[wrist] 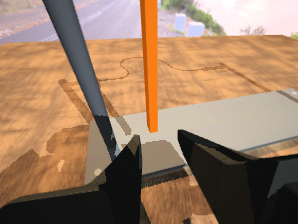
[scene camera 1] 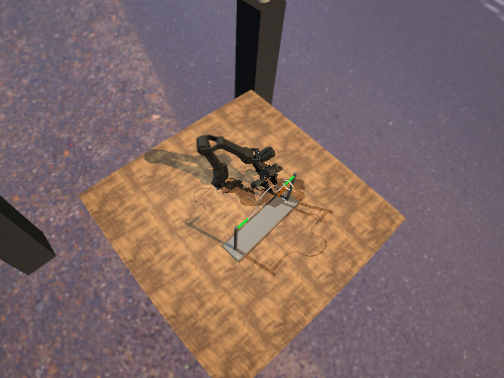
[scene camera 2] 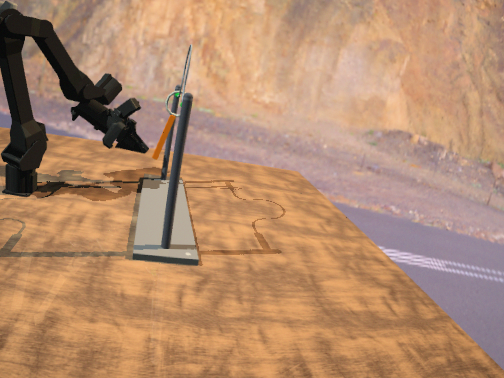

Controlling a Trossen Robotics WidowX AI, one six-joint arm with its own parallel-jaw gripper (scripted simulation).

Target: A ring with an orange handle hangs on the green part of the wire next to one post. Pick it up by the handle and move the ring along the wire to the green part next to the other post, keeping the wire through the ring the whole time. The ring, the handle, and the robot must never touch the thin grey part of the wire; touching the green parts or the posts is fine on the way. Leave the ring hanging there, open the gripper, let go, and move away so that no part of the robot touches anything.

Path:
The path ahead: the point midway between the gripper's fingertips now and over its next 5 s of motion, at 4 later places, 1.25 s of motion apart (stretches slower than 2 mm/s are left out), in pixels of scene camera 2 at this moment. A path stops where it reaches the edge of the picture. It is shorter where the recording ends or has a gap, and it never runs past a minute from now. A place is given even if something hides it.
My gripper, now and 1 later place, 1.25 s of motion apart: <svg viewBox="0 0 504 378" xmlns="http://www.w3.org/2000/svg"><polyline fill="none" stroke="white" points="147,151 128,137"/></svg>

